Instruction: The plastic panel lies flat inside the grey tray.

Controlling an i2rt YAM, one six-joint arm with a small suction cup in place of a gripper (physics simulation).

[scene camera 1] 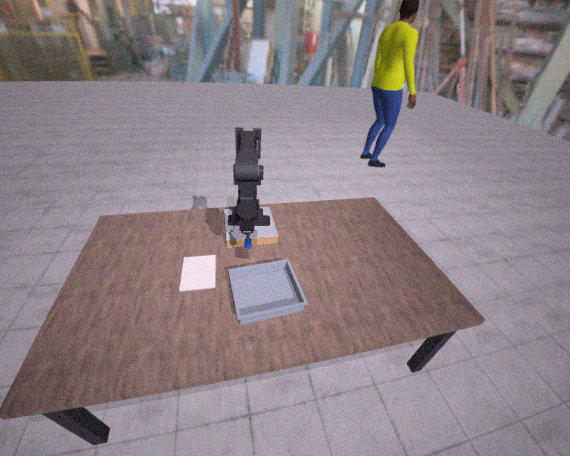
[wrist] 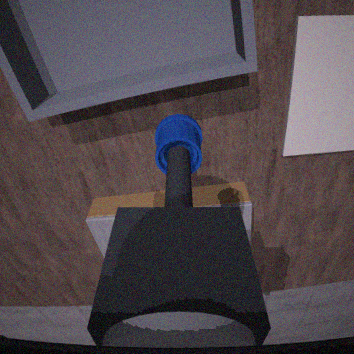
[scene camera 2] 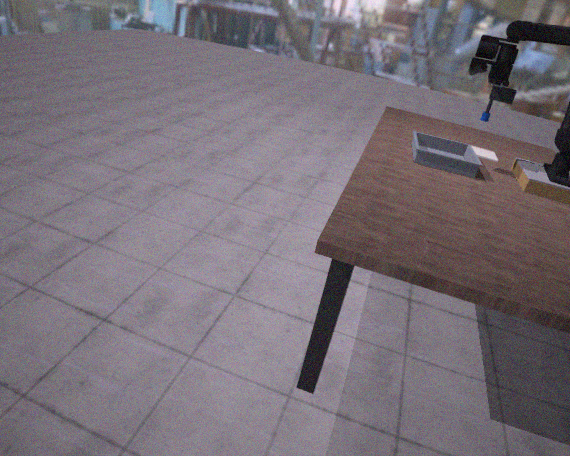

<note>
The suction cup [scene camera 2: 499, 93] holds nothing. The cup hangs 19 cm from the middle of a grey tray [scene camera 1: 263, 291], above it. On the table rests a white plastic panel [scene camera 1: 199, 272].
The grey tray also shows in the wrist view [wrist: 62, 62]. The white plastic panel shows as well in the wrist view [wrist: 311, 125]. The suction cup shows as well in the wrist view [wrist: 177, 126].
</note>
